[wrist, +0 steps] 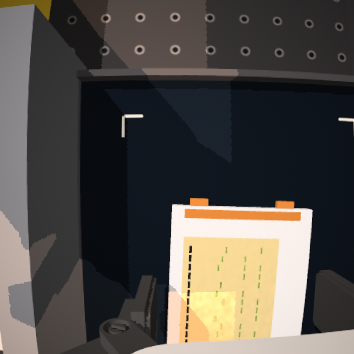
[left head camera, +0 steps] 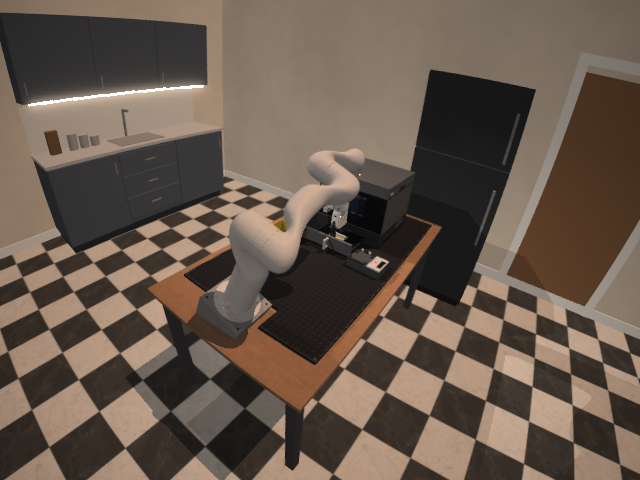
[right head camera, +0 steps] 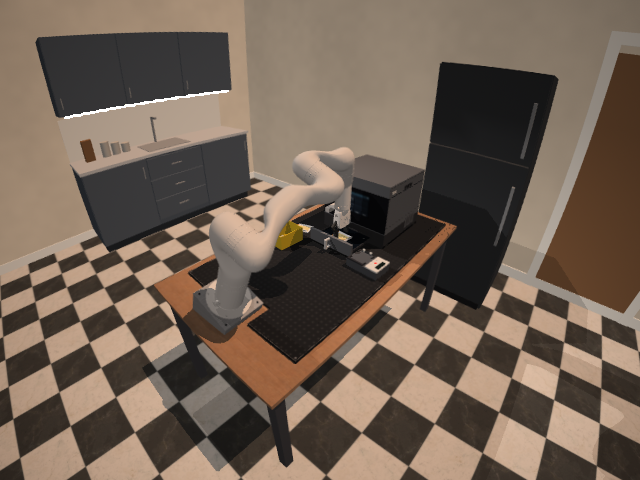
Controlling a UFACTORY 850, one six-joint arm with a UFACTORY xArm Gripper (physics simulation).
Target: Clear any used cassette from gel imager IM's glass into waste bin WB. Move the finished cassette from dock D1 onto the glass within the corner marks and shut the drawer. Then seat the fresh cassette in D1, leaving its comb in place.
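A white cassette [left head camera: 340, 236] [right head camera: 343, 236] [wrist: 292, 280] with orange tabs and a banded yellow gel lies on the imager's dark glass [wrist: 200, 115]. Two white corner marks show beyond its tabbed end in the wrist view; its near end is hidden. The drawer [left head camera: 339, 246] [right head camera: 342, 248] [wrist: 55, 175] stands open. My gripper [left head camera: 333, 228] [right head camera: 336, 229] [wrist: 237, 300] is open and low over the glass, with a finger on either side of the cassette and gaps between. Dock D1 [left head camera: 367, 262] [right head camera: 367, 263] shows no white cassette. A pale cassette [right head camera: 305, 227] lies by the yellow waste bin [left head camera: 279, 226] [right head camera: 290, 238] [wrist: 22, 2].
The dark box of gel imager IM [left head camera: 385, 178] [right head camera: 387, 178] stands behind the drawer. The drawer's white handle [left head camera: 325, 242] [right head camera: 326, 242] sticks out from its front. The drawer's raised front wall is close to my gripper on the left in the wrist view.
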